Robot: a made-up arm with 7 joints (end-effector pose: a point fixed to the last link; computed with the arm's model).
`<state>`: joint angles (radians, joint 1 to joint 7).
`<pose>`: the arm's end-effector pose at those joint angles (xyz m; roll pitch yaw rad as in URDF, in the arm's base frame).
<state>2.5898 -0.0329 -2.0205 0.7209 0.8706 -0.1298 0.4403</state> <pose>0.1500 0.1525 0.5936 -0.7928 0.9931 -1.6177</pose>
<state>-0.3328 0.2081 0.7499 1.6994 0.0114 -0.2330 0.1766</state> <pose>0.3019 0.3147 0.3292 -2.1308 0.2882 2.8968</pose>
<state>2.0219 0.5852 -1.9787 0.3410 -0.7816 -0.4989 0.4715</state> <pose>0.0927 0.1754 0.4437 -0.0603 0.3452 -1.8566</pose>
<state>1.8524 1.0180 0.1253 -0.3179 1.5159 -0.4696 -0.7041</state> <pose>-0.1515 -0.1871 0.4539 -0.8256 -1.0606 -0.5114</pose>
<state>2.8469 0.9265 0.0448 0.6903 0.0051 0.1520 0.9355</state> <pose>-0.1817 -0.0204 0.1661 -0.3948 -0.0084 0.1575</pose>
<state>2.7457 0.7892 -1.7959 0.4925 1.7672 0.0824 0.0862</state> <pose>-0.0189 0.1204 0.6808 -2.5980 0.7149 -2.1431</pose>
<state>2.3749 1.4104 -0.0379 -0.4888 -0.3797 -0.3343 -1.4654</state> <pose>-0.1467 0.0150 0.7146 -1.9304 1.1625 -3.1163</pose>
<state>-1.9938 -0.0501 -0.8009 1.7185 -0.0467 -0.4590 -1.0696</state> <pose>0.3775 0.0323 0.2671 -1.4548 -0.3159 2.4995</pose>
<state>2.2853 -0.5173 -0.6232 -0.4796 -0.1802 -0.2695 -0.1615</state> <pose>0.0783 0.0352 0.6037 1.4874 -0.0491 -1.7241</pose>
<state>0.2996 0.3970 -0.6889 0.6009 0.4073 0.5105 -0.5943</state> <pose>-0.1937 -0.4002 0.3330 -1.8644 -0.2813 -0.0360</pose>
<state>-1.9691 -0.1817 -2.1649 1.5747 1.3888 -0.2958 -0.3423</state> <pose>0.1311 -0.3418 0.8008 -2.5250 1.2169 2.6062</pose>
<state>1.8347 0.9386 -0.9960 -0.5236 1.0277 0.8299 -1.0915</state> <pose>-0.1336 0.1296 0.6235 -1.7381 0.0455 -2.3500</pose>
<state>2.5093 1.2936 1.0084 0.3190 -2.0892 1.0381 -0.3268</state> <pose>-0.2059 -0.2584 0.2963 0.8725 -0.1954 2.2316</pose>
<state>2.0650 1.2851 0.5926 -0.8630 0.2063 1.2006 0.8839</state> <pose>-0.2562 -0.2549 0.6190 0.8309 -0.4347 1.7606</pose>
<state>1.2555 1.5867 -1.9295 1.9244 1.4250 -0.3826 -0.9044</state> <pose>-0.3538 0.0168 0.9239 2.5307 1.2832 -0.4419</pose>
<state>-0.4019 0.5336 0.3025 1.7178 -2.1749 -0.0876 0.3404</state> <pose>0.3783 -0.1194 0.3310 0.2693 0.9384 2.5998</pose>
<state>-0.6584 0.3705 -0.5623 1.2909 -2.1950 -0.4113 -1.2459</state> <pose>0.0785 -0.3492 0.4406 -1.5724 0.3921 -0.5812</pose>
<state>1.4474 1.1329 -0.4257 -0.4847 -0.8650 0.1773 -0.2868</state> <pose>-0.2596 0.0369 0.6693 0.9808 0.9239 0.5081</pose>
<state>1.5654 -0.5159 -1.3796 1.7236 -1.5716 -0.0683 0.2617</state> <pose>-0.0246 0.2153 0.0854 0.5749 0.2051 -0.7527</pose>
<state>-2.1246 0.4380 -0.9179 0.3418 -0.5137 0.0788 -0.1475</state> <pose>0.2142 -0.2183 0.6110 -0.0253 1.4716 -3.1271</pose>
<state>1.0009 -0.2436 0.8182 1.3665 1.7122 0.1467 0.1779</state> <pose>0.3016 -0.2701 0.6130 1.8189 -0.2643 1.9246</pose>
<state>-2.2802 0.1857 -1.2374 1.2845 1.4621 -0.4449 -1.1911</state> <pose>0.2430 0.0655 0.5114 -1.9415 -0.3615 -2.4980</pose>
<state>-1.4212 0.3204 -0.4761 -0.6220 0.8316 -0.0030 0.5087</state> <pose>-0.0232 -0.1781 0.5703 -0.2692 0.6219 2.9015</pose>
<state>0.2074 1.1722 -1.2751 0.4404 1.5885 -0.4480 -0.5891</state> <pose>-0.2083 -0.2800 0.6603 -2.9312 0.3951 1.1776</pose>
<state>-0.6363 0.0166 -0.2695 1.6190 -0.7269 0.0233 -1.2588</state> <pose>0.3511 -0.2460 0.2432 -1.5076 -0.5503 0.8367</pose>
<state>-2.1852 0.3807 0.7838 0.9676 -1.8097 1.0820 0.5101</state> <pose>-0.0610 -0.0215 0.1020 0.8337 -0.5237 -0.2925</pose>
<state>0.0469 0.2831 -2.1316 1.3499 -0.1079 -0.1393 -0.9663</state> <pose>-0.5665 -0.3060 0.3417 -1.9891 -0.8924 -0.7315</pose>
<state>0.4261 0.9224 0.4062 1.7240 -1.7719 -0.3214 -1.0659</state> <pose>0.2758 -0.3804 0.3732 -1.4106 0.2636 0.1472</pose>
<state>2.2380 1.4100 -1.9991 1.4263 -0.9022 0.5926 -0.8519</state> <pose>-0.1780 0.3427 0.7367 -2.4673 -0.3928 3.0820</pose>
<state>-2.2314 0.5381 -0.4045 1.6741 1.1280 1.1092 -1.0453</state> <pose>0.1276 0.3295 0.3271 -2.8358 -0.7303 -2.5994</pose>
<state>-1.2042 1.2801 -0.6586 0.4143 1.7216 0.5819 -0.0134</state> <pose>0.0378 -0.0562 0.7911 3.0589 1.0070 1.9824</pose>
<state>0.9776 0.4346 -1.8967 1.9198 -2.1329 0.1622 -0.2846</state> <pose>-0.5423 0.0634 0.4021 -1.0257 0.9232 -2.0301</pose>
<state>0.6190 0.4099 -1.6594 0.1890 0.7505 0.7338 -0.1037</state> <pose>-0.3615 0.0324 0.3865 -1.6976 0.2386 -1.2635</pose>
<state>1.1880 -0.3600 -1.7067 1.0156 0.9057 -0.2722 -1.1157</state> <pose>-0.1858 0.1533 0.1738 -0.8344 -0.8182 -1.8656</pose>
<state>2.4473 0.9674 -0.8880 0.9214 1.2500 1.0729 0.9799</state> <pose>-0.3699 0.1090 0.4733 -2.7624 1.0957 -2.4137</pose>
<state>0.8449 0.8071 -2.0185 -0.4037 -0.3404 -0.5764 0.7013</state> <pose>-0.0690 0.0652 0.4160 -0.4739 -0.5458 -0.7591</pose>
